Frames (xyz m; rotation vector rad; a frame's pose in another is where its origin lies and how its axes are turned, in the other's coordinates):
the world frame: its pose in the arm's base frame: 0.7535 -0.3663 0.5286 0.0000 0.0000 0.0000
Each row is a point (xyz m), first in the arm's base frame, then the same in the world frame.
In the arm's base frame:
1: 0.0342 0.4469 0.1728
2: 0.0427 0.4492 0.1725
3: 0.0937 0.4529 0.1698
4: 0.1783 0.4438 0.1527
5: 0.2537 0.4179 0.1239
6: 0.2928 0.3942 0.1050
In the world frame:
1: -0.7193 0.8132 -0.3558
2: -0.7108 0.8155 -0.3561
3: -0.6598 0.8192 -0.3588
4: -0.5752 0.8101 -0.3759
5: -0.4998 0.7842 -0.4047
6: -0.4607 0.7605 -0.4236

